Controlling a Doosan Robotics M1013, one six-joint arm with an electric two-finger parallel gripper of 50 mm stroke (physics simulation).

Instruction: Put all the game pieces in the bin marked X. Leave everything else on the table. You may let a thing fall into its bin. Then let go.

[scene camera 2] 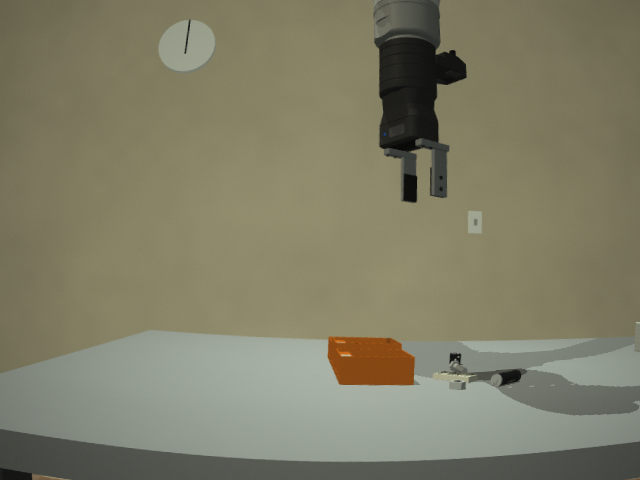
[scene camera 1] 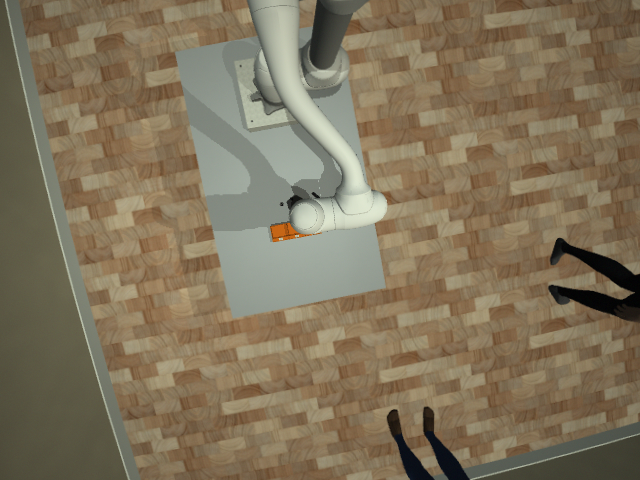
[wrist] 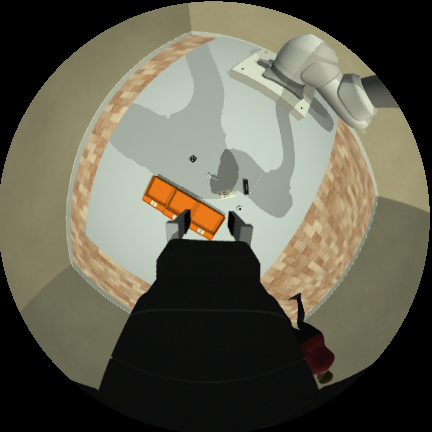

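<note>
A black die with white dots lies on the table behind the bins. A cream domino-like tile with dots lies flat near the right end of the bins in the wrist view. Three joined orange bins stand in a row; no contents show in them in the wrist view, and their small label marks are too small to read. My gripper is open and empty, high above the table, pointing down. In scene camera 1 the arm hides the tile.
A small pale bolt lies between die and tile. A black cylinder like a battery and a grey nut lie close to the tile. The robot's base plate stands farther back.
</note>
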